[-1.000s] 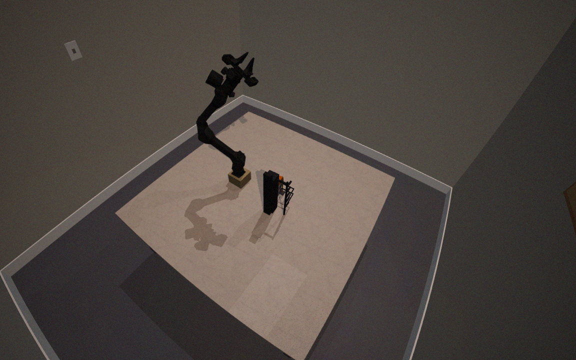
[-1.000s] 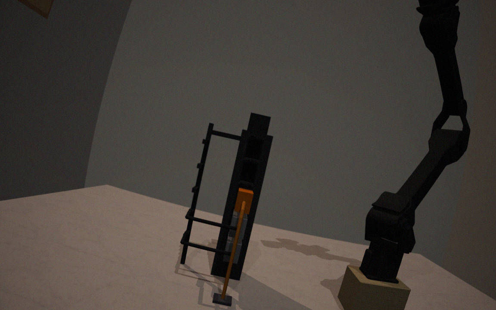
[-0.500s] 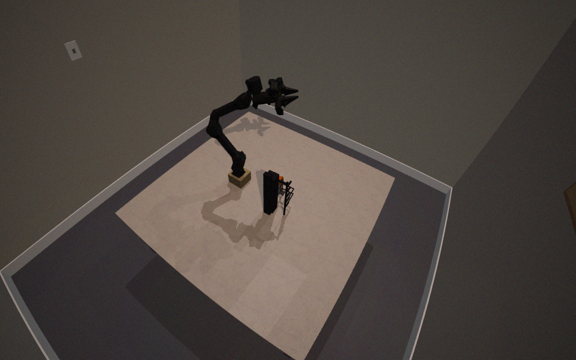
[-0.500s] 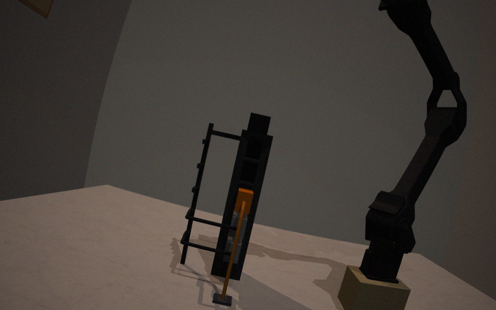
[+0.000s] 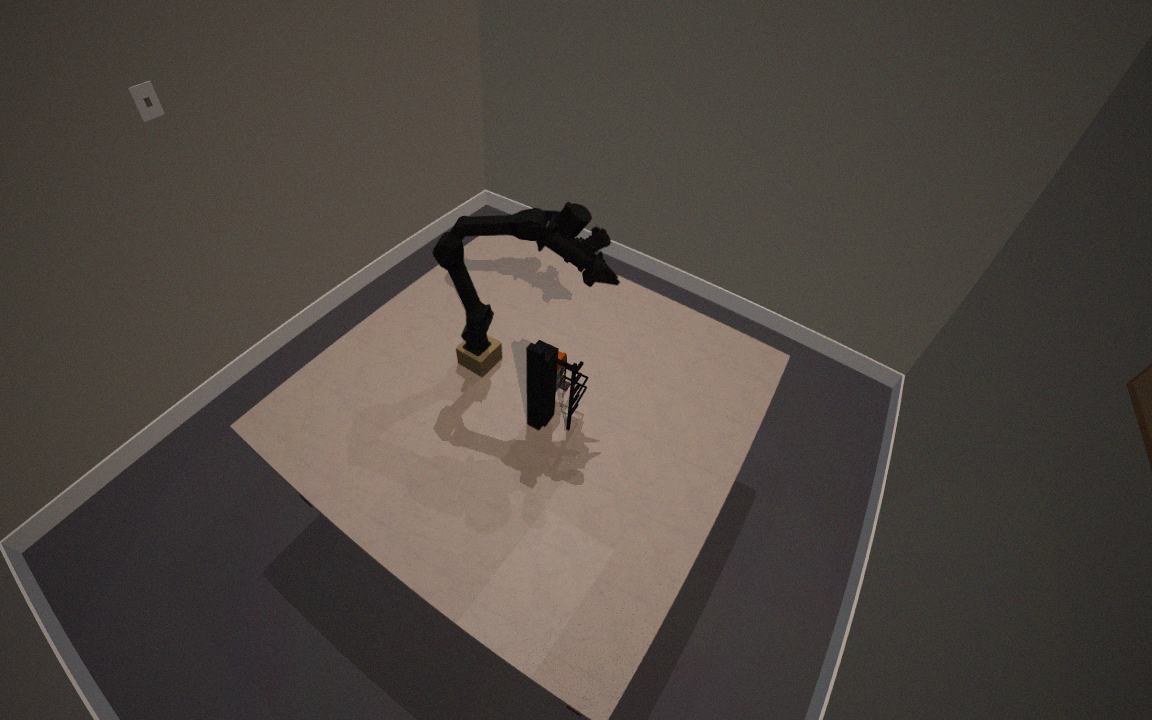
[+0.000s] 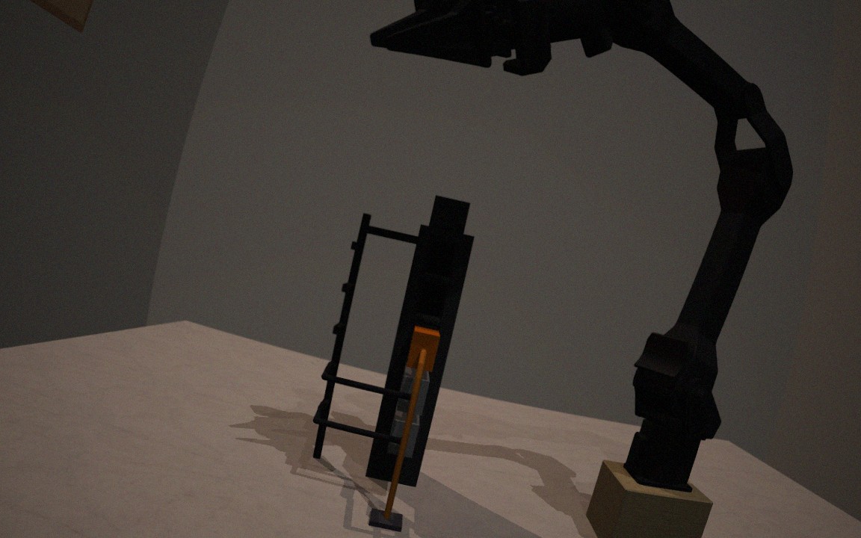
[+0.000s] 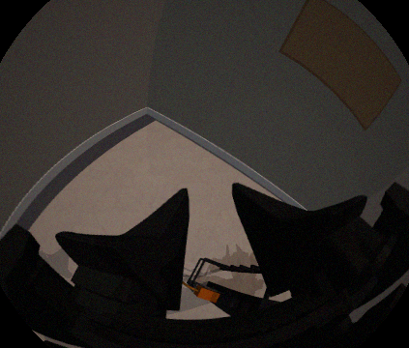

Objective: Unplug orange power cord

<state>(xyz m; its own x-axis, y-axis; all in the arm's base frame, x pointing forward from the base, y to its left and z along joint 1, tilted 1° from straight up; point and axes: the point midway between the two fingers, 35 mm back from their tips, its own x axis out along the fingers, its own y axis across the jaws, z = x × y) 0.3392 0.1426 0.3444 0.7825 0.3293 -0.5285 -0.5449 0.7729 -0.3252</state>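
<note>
Right now the orange plug is 8 cm behind my gripper tip, 15 cm to the right of it and 23 cm below it. Round my gripper tip: dark block (9 cm behind, 8 cm to the right, 40 cm below).
</note>
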